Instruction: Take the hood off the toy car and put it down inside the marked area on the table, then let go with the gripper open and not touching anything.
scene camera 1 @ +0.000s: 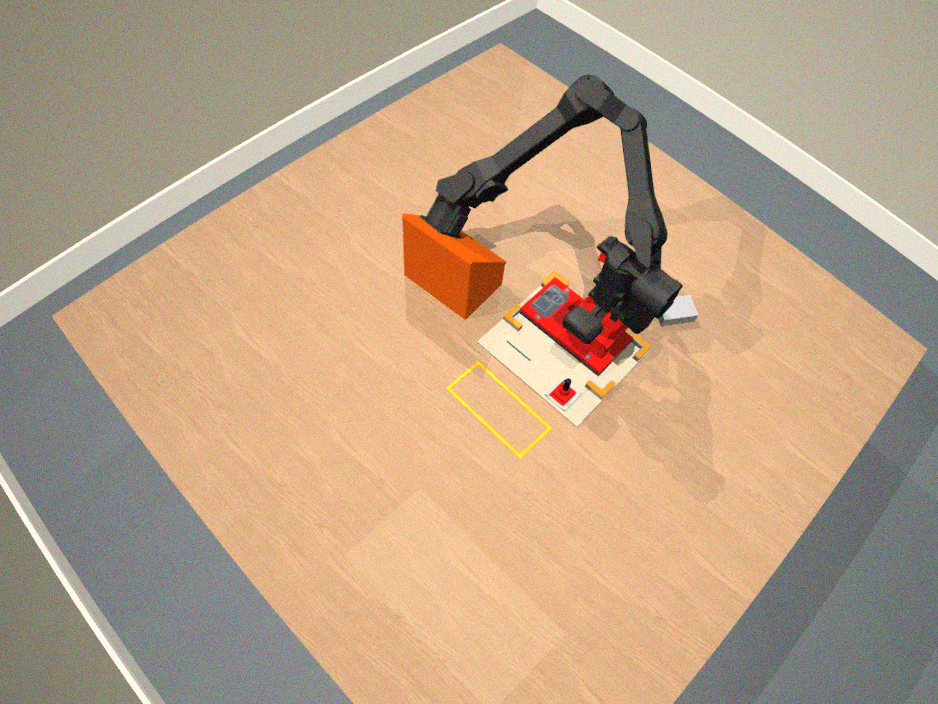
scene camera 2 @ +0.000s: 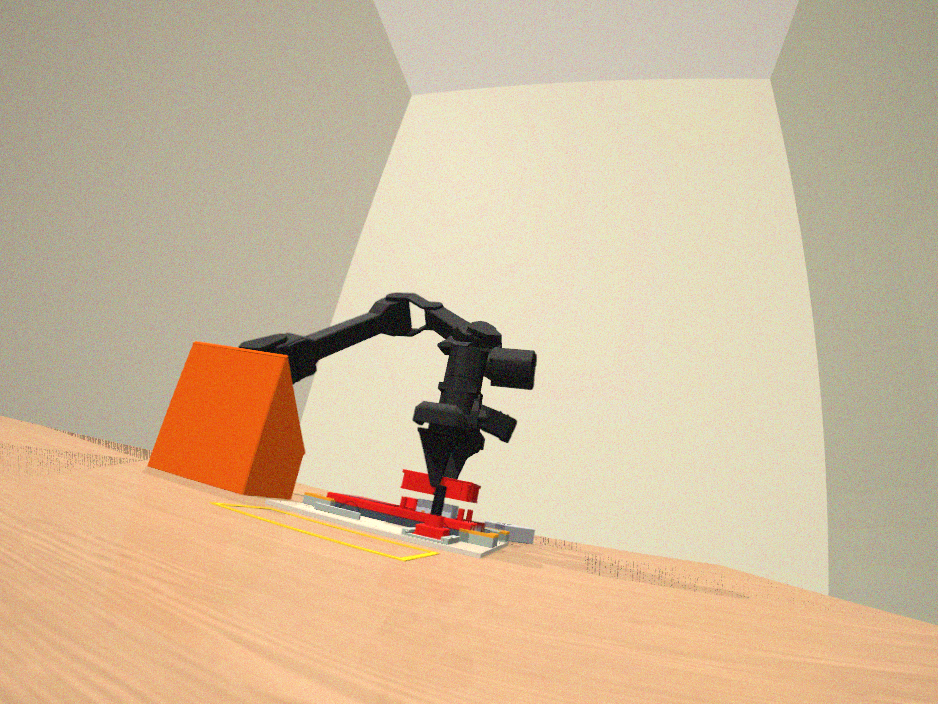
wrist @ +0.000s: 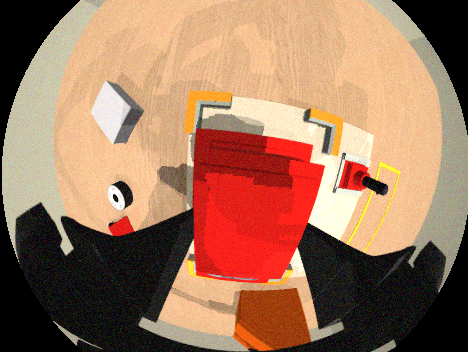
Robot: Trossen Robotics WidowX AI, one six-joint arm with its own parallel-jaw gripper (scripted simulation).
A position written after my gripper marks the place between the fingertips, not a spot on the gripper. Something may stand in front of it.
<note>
My gripper [scene camera 2: 441, 489] carries a red hood [scene camera 2: 465, 491]. I also see a car body [scene camera 1: 546, 310] and a beige base plate [scene camera 1: 542, 364].
The red hood shows as well in scene camera 1 [scene camera 1: 613, 331] and in the wrist view [wrist: 250, 209]. The car body shows as well in scene camera 2 [scene camera 2: 397, 514] and in the wrist view [wrist: 206, 138]. My gripper is seen too in scene camera 1 [scene camera 1: 597, 325] and in the wrist view [wrist: 249, 220].
</note>
